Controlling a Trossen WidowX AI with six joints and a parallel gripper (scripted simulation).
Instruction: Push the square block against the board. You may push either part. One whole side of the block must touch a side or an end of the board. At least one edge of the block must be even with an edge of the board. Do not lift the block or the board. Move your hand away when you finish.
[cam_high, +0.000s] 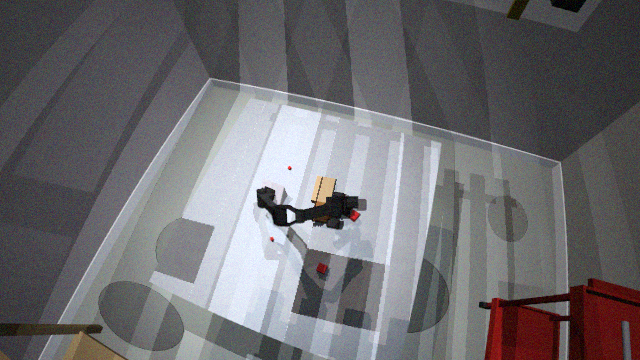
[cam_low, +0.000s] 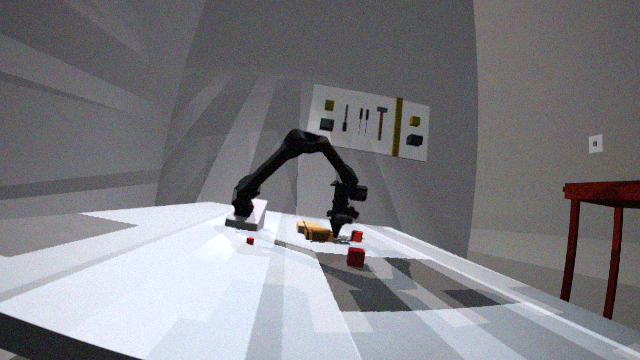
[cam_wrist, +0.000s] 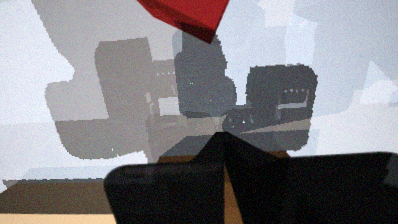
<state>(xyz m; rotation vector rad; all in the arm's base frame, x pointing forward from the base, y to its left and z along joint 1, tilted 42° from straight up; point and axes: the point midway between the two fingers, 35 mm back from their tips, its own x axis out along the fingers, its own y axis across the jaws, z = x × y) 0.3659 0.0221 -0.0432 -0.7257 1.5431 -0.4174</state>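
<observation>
Right now my gripper tip is 70 mm past the orange square block, 10 mm to the left of it and 10 mm below it. Round my gripper tip: tan board (120 mm behind, 100 mm to the left, 10 mm above).
</observation>
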